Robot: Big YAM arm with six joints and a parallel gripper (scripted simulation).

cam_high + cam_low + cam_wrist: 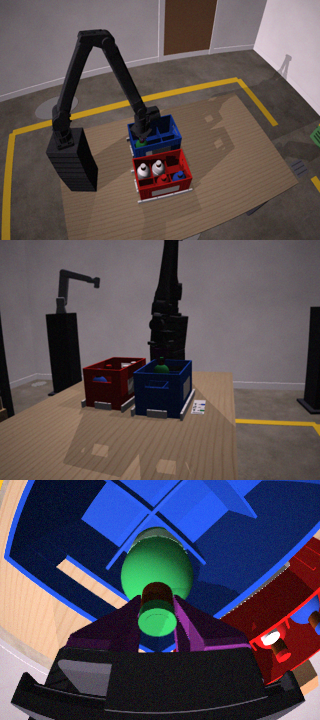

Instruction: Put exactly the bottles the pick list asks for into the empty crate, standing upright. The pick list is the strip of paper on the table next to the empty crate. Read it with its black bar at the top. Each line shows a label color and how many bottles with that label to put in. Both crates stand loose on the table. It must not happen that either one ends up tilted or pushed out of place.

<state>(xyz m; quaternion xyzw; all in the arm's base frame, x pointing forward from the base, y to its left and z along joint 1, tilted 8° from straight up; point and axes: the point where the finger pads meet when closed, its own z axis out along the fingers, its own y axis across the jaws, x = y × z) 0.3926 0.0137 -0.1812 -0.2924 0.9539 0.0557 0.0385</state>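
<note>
Now: hand 60 mm above the green bottle. Round my hand: blue crate (90 mm ahead, 30 mm to the left, 100 mm below); then red crate (20 mm ahead, 210 mm to the right, 100 mm below); then red bottle (20 mm ahead, 250 mm to the right, 90 mm below).
</note>
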